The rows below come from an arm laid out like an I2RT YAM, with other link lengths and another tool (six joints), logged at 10 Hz.
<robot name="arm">
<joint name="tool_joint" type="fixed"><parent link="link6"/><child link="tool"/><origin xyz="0.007 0.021 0.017" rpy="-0.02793 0 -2.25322"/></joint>
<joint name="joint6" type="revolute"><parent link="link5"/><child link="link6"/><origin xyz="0.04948 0 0.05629" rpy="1.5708 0 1.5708"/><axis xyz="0 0 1"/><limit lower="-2.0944" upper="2.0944"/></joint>
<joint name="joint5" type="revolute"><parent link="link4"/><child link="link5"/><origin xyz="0.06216 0.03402 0.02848" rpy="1.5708 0 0"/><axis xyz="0 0 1"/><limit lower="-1.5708" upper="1.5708"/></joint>
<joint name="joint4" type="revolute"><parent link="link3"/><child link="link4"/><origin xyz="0.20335 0.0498 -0.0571" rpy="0 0 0"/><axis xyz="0 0 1"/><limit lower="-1.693" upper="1.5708"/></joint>
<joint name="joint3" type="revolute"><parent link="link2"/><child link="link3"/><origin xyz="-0.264 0 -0.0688" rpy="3.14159 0 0"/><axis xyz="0 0 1"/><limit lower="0" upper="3.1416"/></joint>
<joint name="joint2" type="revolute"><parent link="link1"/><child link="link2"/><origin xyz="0.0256 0.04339 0.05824" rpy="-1.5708 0 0"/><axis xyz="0 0 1"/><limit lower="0" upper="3.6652"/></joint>
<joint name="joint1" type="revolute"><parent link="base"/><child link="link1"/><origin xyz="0 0 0.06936" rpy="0 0 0"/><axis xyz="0 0 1"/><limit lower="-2.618" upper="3.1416"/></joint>
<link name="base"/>
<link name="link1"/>
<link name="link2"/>
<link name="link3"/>
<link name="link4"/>
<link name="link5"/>
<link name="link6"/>
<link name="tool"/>
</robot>
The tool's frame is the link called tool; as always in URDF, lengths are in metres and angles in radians.
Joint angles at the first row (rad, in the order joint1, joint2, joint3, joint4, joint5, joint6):
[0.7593, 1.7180, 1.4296, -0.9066, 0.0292, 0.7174]
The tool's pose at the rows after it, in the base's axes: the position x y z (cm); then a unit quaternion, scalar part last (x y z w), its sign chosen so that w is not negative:
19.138 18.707 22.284 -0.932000 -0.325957 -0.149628 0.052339
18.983 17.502 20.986 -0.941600 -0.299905 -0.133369 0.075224
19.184 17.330 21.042 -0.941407 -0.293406 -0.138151 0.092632
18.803 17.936 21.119 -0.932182 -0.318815 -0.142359 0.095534
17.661 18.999 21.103 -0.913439 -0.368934 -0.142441 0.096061
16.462 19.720 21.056 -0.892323 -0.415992 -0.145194 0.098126
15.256 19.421 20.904 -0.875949 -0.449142 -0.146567 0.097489
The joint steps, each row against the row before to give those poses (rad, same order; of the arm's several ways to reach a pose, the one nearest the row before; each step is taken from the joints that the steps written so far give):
[-0.0332, -0.0153, -0.1160, 0.0443, -0.0405, 0.0156]
[-0.0476, -0.0198, -0.0896, 0.0568, -0.0598, 0.0179]
[-0.0183, -0.0096, -0.0104, 0.0222, -0.0325, 0.0000]
[0.0289, 0.0004, 0.0046, 0.0053, -0.0019, -0.0251]
[0.0641, -0.0003, 0.0000, -0.0004, 0.0023, -0.0451]
[0.0565, -0.0107, -0.0133, 0.0084, -0.0004, -0.0480]
[0.0309, -0.0351, -0.0450, 0.0103, 0.0000, -0.0443]

